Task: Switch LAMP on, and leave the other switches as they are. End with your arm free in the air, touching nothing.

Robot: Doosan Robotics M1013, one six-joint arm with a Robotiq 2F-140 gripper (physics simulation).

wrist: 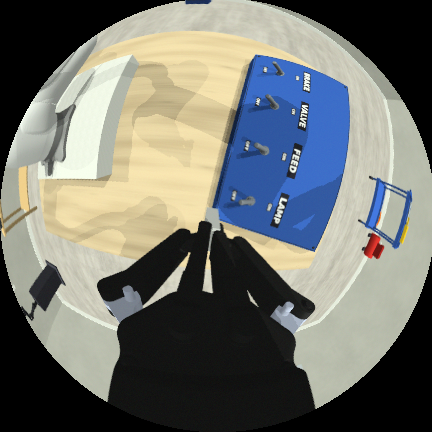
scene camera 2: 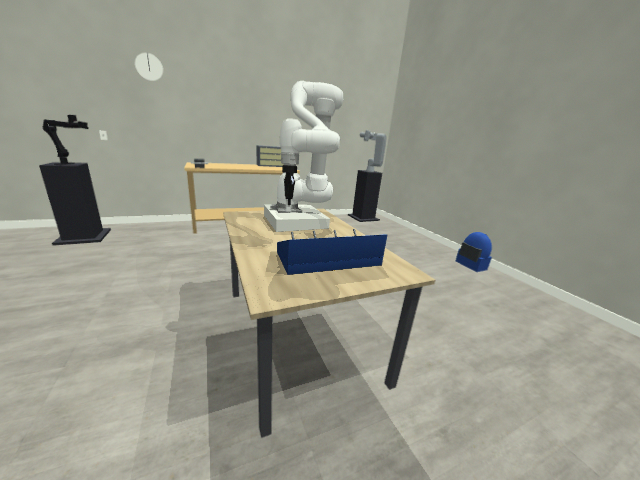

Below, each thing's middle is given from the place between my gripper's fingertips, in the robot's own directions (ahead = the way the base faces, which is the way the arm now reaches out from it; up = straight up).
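The blue switch panel (scene camera 2: 298, 256) is what I measure my gripper from: my gripper is 14 cm above the panel, 17 cm to the right of it, and 18 cm short of it.
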